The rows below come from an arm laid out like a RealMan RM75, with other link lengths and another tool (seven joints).
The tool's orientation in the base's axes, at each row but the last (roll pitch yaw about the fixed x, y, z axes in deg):
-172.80 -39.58 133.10
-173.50 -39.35 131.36
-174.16 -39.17 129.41
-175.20 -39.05 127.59
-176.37 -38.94 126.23
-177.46 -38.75 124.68
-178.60 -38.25 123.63
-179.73 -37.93 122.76
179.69 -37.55 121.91
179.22 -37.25 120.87
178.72 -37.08 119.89
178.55 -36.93 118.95
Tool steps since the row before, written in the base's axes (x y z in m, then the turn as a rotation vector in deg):
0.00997 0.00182 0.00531 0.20 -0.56 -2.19
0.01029 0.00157 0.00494 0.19 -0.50 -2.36
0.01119 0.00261 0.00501 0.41 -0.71 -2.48
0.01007 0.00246 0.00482 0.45 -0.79 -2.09
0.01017 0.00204 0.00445 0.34 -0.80 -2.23
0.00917 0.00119 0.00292 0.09 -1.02 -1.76
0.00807 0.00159 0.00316 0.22 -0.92 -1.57
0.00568 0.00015 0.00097 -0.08 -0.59 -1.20
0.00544 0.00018 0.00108 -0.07 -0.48 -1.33
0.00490 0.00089 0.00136 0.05 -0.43 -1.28
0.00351 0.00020 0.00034 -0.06 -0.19 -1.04
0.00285 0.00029 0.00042 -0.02 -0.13 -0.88
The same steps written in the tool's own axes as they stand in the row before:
-0.00084 0.00751 -0.00859 -1.82 -0.07 1.36
-0.00121 0.00787 -0.00833 -1.88 -0.02 1.52
-0.00078 0.00953 -0.00811 -2.19 0.01 1.42
-0.00022 0.00891 -0.00716 -2.02 -0.04 1.06
-0.00060 0.00900 -0.00679 -2.06 -0.12 1.21
-0.00148 0.00799 -0.00529 -1.80 -0.47 0.84
-0.00051 0.00749 -0.00461 -1.67 -0.31 0.69
-0.00173 0.00485 -0.00260 -1.09 -0.38 0.67
-0.00150 0.00473 -0.00249 -1.10 -0.32 0.83
-0.00057 0.00469 -0.00208 -1.09 -0.19 0.78
-0.00105 0.00317 -0.00115 -0.73 -0.16 0.74
-0.00065 0.00266 -0.00095 -0.61 -0.10 0.64

